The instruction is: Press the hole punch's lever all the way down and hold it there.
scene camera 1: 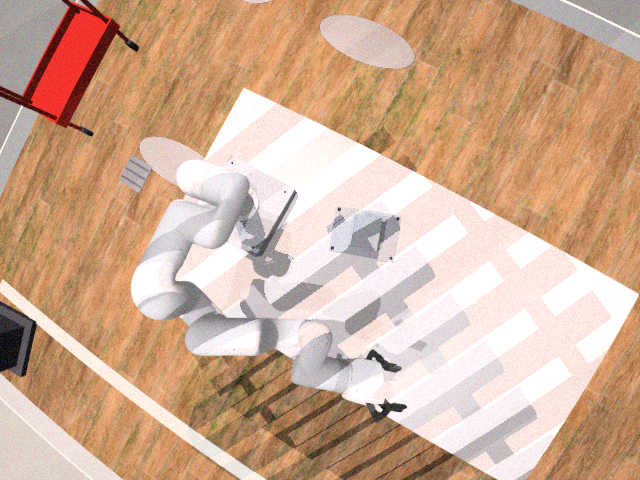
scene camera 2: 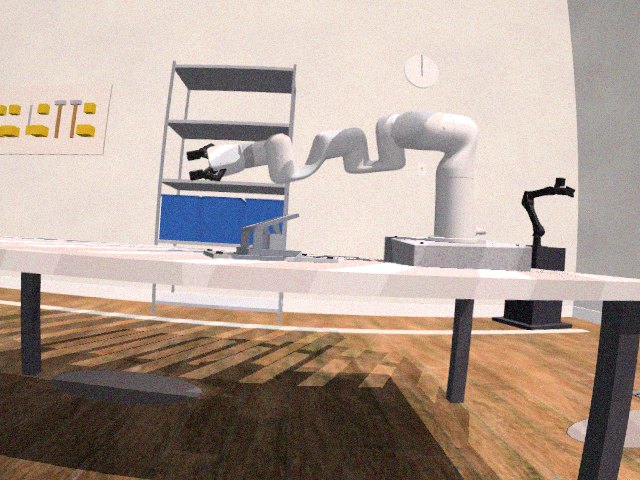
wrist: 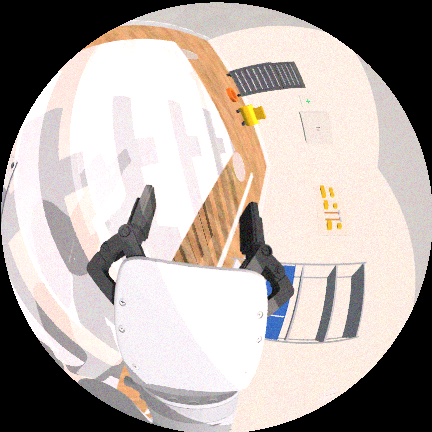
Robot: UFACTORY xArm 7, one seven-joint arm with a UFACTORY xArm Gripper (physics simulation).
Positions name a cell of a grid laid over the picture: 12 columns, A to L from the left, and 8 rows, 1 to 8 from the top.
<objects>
my gripper: scene camera 1 H7; scene camera 2 D3; wrist F4
</objects>
